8 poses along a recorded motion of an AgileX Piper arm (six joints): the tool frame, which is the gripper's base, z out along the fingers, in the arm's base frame.
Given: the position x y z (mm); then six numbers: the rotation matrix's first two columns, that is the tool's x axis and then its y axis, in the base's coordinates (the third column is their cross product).
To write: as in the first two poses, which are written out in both.
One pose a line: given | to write
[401 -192 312 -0.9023 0.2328 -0.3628 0.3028 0.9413 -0.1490] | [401 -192 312 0.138 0.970 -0.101 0.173]
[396 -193 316 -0.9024 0.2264 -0.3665 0.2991 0.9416 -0.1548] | [396 -193 316 0.135 0.970 -0.104 0.174]
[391 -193 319 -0.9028 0.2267 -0.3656 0.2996 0.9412 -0.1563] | [391 -193 319 0.136 0.970 -0.105 0.174]
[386 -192 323 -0.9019 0.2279 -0.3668 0.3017 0.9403 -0.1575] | [386 -192 323 0.137 0.969 -0.106 0.174]
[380 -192 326 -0.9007 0.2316 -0.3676 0.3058 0.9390 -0.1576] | [380 -192 326 0.139 0.969 -0.106 0.174]
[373 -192 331 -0.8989 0.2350 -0.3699 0.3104 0.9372 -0.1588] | [373 -192 331 0.141 0.968 -0.107 0.175]
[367 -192 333 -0.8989 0.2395 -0.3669 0.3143 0.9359 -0.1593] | [367 -192 333 0.143 0.968 -0.108 0.174]
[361 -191 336 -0.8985 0.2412 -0.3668 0.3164 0.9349 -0.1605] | [361 -191 336 0.144 0.968 -0.109 0.173]
